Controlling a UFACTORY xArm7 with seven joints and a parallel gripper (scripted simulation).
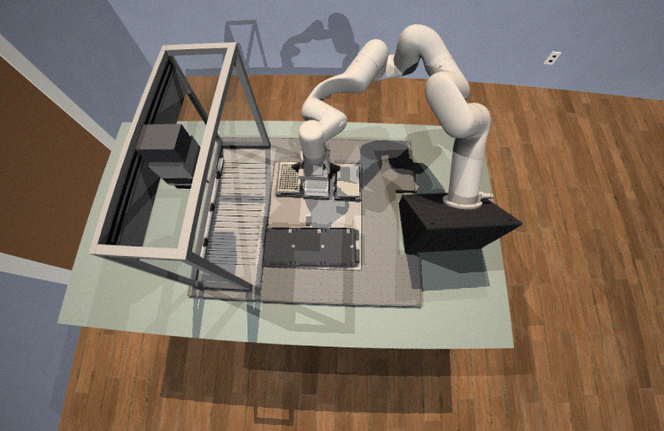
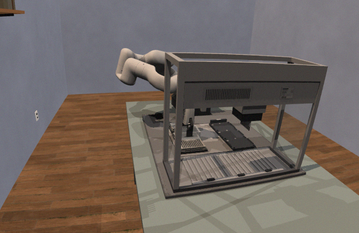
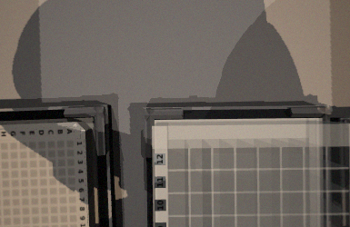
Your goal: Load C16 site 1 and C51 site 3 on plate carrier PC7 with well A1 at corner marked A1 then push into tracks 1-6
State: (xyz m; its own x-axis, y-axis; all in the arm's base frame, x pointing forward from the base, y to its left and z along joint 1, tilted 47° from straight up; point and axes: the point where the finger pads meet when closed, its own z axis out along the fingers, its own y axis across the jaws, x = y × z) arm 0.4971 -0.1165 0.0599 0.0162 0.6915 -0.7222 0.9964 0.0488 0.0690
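The nest S2 is 40 mm below my hand. The rest, counted from my hand: dark plate carrier PC7: 260 mm to the left, 30 mm below, 10 mm ahead; then dark nest S1: 120 mm behind, 40 mm below.
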